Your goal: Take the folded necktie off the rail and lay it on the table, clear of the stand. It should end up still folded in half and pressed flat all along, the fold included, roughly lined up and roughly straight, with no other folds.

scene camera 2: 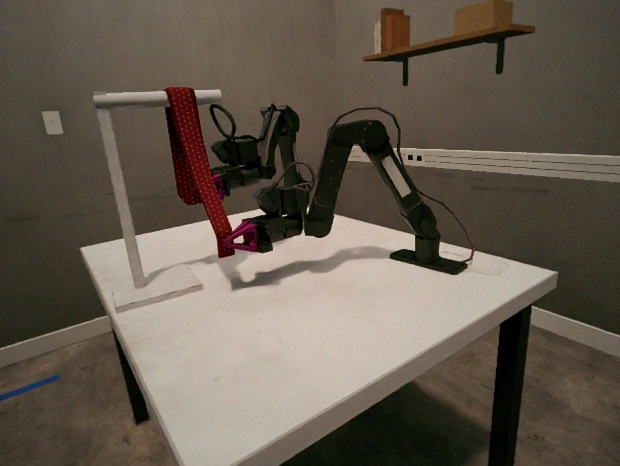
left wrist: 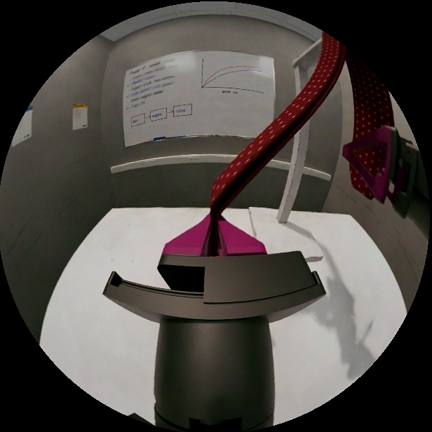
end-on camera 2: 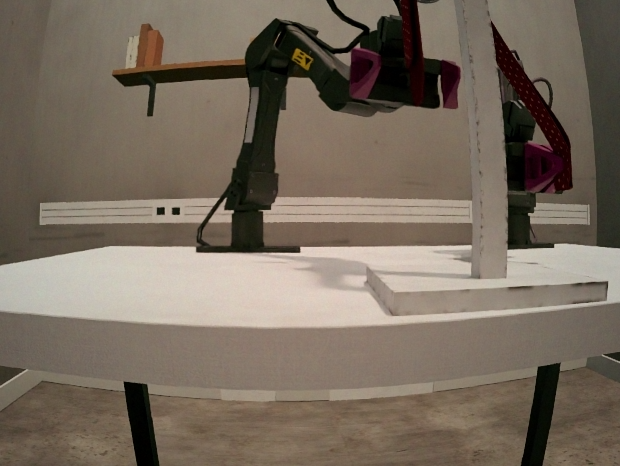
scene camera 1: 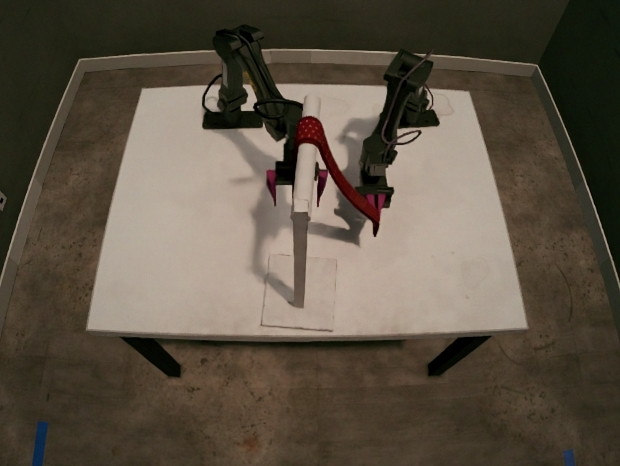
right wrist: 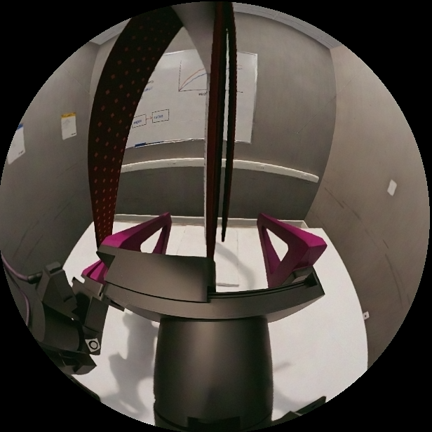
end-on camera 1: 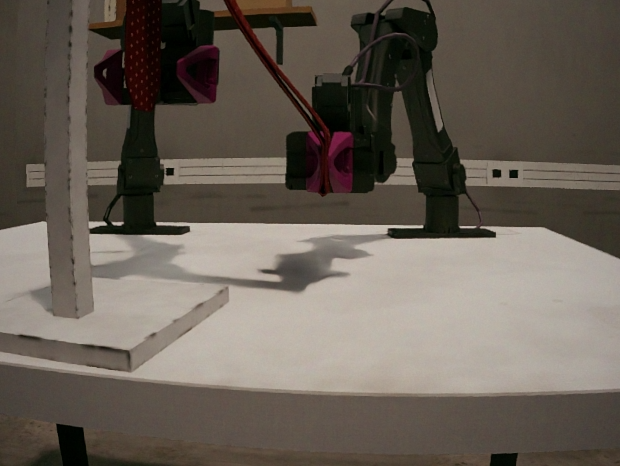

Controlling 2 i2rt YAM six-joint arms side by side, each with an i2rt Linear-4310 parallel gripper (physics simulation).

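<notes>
The red dotted necktie [scene camera 1: 336, 172] [scene camera 2: 187, 130] [left wrist: 300, 107] hangs folded over the white rail [scene camera 1: 303, 175] [scene camera 2: 132, 98]. My left gripper [scene camera 2: 228, 242] [end-on camera 1: 328, 165] [left wrist: 213, 217] is shut on its lower end at picture right in scene camera 1, drawing that side out slantwise above the table. The necktie's other side [end-on camera 1: 142, 55] [end-on camera 2: 416, 75] hangs down between the fingers of my right gripper [scene camera 1: 296, 204] [end-on camera 1: 152, 75] [right wrist: 214, 216], which is open, below the rail. The two layers show slightly apart along the slanting side in end-on camera 1.
The stand's upright post [scene camera 1: 299, 250] [end-on camera 1: 67, 150] [end-on camera 2: 486, 150] rises from a flat square base [scene camera 1: 315, 280] [scene camera 2: 170, 288] near the table's front edge in scene camera 1. The white table [scene camera 1: 426, 300] [scene camera 2: 325, 350] extends to both sides. A wall shelf [scene camera 2: 451, 44] is in the background.
</notes>
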